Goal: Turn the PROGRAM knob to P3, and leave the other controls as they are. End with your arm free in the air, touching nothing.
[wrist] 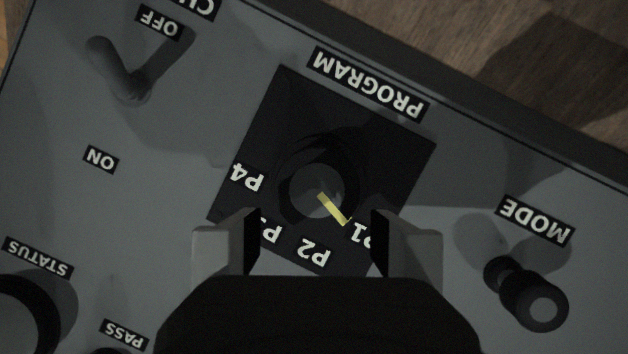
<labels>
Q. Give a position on a mode lever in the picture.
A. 539, 306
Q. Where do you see a toggle switch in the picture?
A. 100, 49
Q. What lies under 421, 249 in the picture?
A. The gripper.
</labels>
